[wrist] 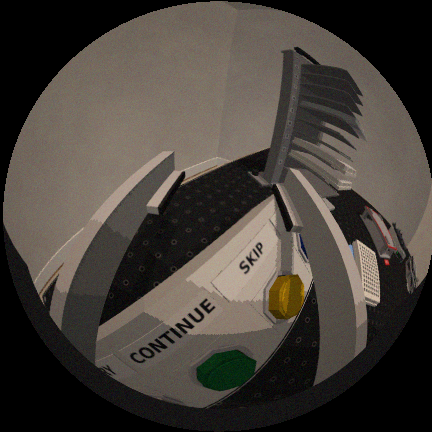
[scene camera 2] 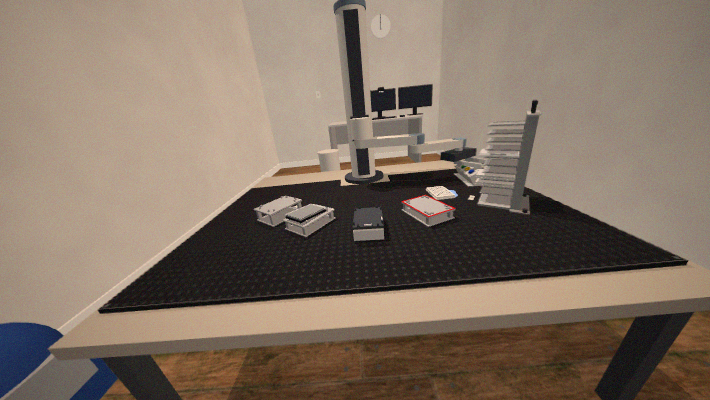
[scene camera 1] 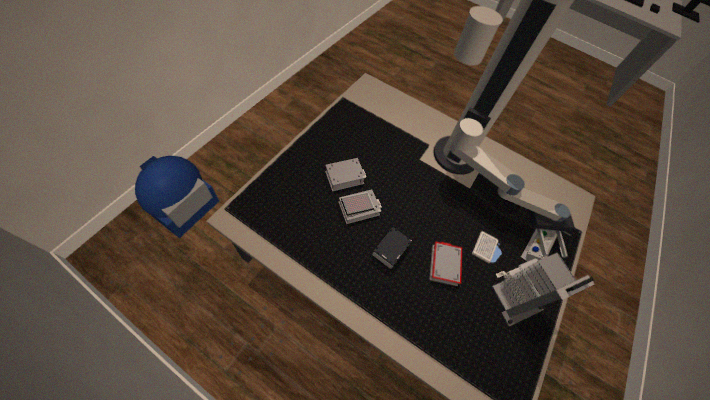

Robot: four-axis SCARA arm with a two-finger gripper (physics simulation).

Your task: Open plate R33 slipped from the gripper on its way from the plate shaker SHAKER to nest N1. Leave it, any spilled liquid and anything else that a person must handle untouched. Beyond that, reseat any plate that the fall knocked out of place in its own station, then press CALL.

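Frame: origin at the arm's base, x ahead, y left, z up, level; metres.
Seen in the pictures: gripper, fingertip midpoint: point(wrist: 230, 168); arm's base, origin of the base link: point(scene camera 2: 364, 177) point(scene camera 1: 455, 155).
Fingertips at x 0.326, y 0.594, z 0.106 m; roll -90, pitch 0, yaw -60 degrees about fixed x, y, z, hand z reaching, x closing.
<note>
Offsets run from my fingertips to a thing's top centre. "pt": to the spot under its first point.
Plate R33 @[dz -0.079, dx +0.091, dy -0.260 m] point(scene camera 1: 486, 246) point(scene camera 2: 439, 192) point(wrist: 369, 272), white with wells, lies on the mat. A light-blue spill point(scene camera 1: 496, 254) point(scene camera 2: 453, 193) point(wrist: 351, 249) shows at its edge. My gripper point(scene camera 1: 554, 243) point(wrist: 230, 168) is shut and empty, its two fingers a gap apart at their narrowest, above the button panel @[dz -0.009, dx -0.071, dy -0.045 m] point(scene camera 1: 527, 255) point(wrist: 237, 320). The blue button @[dz -0.018, dx +0.002, dy -0.075 m] point(scene camera 1: 535, 249) point(scene camera 2: 471, 171) point(wrist: 303, 248) is partly hidden by the right finger in the wrist view; its CALL label is hidden there. A dark-edged plate @[dz -0.025, dx +0.281, dy -0.842 m] point(scene camera 1: 358, 204) point(scene camera 2: 306, 213) sits on a white station. The panel's yellow button @[dz -0.018, dx -0.048, dy -0.070 m] point(wrist: 286, 297) and green button @[dz -0.018, dx -0.098, dy -0.065 m] point(wrist: 226, 370) show.
The tall plate rack point(scene camera 1: 559, 272) point(scene camera 2: 524, 162) point(wrist: 282, 117) stands close to the panel. A red-edged station @[dz -0.047, dx +0.279, dy -0.379 m] point(scene camera 1: 447, 262) point(scene camera 2: 428, 206) point(wrist: 380, 232), a dark-topped unit @[pt dz -0.039, dx +0.357, dy -0.604 m] point(scene camera 1: 394, 245) point(scene camera 2: 368, 218) and a white stand point(scene camera 1: 345, 172) point(scene camera 2: 279, 206) are on the mat.
</note>
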